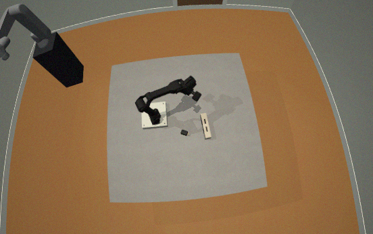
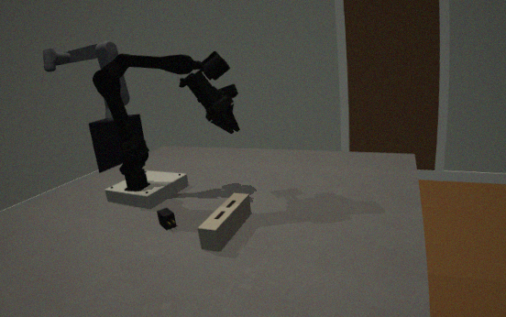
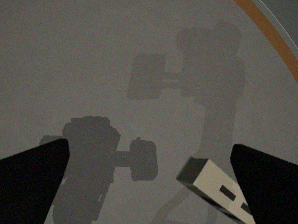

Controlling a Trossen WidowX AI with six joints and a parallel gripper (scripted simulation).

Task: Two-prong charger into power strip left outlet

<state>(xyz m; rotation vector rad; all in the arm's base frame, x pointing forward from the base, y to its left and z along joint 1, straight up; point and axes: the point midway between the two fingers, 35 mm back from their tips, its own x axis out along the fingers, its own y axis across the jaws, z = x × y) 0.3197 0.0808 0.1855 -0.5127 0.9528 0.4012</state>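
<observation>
The two-prong charger is 240 mm to the right of my gripper tip, 180 mm below it and 120 mm behind it.
</observation>
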